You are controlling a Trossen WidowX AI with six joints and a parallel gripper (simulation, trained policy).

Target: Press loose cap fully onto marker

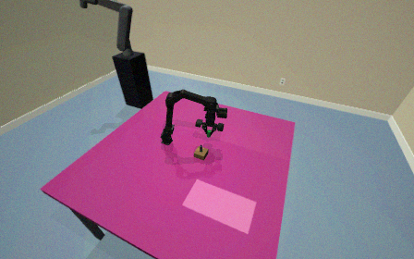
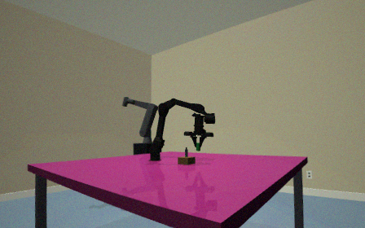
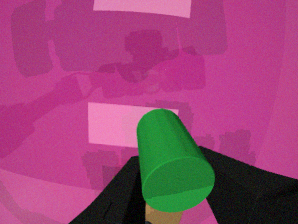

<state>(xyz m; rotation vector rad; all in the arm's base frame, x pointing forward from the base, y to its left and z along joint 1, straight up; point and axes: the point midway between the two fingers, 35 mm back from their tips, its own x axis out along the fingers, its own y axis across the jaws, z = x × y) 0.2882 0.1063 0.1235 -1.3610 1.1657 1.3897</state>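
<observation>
The holder block lies 12 cm to the right of my gripper tip and 7 cm below it. From my gripper tip the other things lie so: green cap: 1 cm to the left.
</observation>
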